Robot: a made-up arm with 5 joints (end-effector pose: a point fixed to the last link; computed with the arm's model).
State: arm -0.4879 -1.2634 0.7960 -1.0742 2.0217
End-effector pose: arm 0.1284 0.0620 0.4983 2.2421 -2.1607 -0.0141
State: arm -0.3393 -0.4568 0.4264 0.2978 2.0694
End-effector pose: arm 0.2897 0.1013 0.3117 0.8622 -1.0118 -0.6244
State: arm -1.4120 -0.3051 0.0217 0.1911 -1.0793
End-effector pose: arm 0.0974 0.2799 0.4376 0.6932 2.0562 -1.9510
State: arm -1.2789 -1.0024 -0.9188 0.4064 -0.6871
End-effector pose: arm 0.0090 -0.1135 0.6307 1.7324 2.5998 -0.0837
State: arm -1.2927 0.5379 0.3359 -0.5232 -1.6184
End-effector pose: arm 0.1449 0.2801 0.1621 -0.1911 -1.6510 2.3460
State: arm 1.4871 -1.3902 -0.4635 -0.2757 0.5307
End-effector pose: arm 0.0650 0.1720 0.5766 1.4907 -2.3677 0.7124
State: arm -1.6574 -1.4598 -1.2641 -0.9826 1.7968
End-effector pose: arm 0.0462 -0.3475 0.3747 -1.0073 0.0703 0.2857
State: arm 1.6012 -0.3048 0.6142 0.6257 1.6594
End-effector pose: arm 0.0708 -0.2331 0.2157 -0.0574 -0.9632 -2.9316
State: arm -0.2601 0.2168 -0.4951 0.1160 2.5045
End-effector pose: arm 0.3912 0.0945 0.3670 0.7551 -1.5688 -0.2772
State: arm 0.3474 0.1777 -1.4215 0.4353 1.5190
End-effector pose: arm 0.2855 -0.0598 0.5726 1.5399 -2.0786 -0.8638
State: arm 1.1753 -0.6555 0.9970 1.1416 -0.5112
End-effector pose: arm 0.1195 -0.1581 0.2032 -0.0907 0.0313 1.4541
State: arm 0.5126 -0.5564 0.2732 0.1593 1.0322
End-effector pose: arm 0.2942 -0.1059 0.4159 1.5253 -1.4861 -1.8177
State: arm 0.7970 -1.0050 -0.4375 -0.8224 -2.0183
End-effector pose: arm -0.0227 0.0340 0.6032 2.0096 1.4065 0.1441
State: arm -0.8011 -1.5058 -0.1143 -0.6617 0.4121
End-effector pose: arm -0.0896 -0.1025 0.5529 -2.5733 -0.5069 -0.8000
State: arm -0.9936 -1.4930 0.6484 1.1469 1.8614
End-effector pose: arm 0.0879 0.1061 0.3731 1.1544 -0.5349 -0.2470
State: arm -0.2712 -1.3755 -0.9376 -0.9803 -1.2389
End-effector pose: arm -0.2253 -0.0936 0.4341 1.2271 1.1548 1.7372
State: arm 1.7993 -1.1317 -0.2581 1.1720 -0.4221
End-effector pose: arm 0.0409 -0.0878 0.5587 -1.4186 1.1675 0.6550
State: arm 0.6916 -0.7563 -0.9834 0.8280 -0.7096
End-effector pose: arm 0.0566 -0.0117 0.6403 -2.6326 -0.0237 0.6884
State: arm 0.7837 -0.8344 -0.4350 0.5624 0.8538
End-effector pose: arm 0.1505 -0.0610 0.5923 1.9311 -2.0644 -1.3021
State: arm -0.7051 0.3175 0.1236 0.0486 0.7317
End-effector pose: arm 0.2745 0.2330 0.2143 1.2107 -0.0161 -1.5188
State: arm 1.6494 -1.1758 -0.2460 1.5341 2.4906
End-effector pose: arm 0.0519 -0.0820 0.4674 -0.8448 -1.5494 -1.8029
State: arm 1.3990 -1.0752 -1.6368 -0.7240 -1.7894
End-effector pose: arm -0.0229 0.2846 0.4119 1.2523 0.2476 -0.0403
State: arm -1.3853 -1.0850 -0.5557 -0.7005 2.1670
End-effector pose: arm 0.0066 -0.1080 0.6178 -2.2006 0.9067 0.1968
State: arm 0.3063 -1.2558 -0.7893 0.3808 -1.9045
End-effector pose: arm -0.1014 0.0181 0.6026 2.1321 2.1913 0.0642
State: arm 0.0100 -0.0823 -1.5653 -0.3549 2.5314
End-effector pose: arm 0.0970 0.0009 0.6489 -0.8055 2.6029 -0.1823
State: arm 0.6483 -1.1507 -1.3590 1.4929 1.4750
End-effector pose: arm -0.0317 0.0929 0.5477 1.3781 -2.4686 -0.7361
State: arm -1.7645 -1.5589 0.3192 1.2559 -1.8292
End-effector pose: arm 0.0490 0.0691 0.4636 0.4867 -2.1164 2.2059
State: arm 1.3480 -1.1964 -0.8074 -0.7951 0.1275
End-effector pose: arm 0.0220 0.2187 0.5246 1.5817 -1.4377 1.2349
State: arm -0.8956 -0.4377 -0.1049 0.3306 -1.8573
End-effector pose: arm 0.2254 0.1858 0.4753 -0.4007 -2.0357 1.4857
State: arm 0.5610 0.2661 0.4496 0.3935 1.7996
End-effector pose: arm 0.2545 -0.1058 0.1259 0.2048 -0.4975 -1.8645
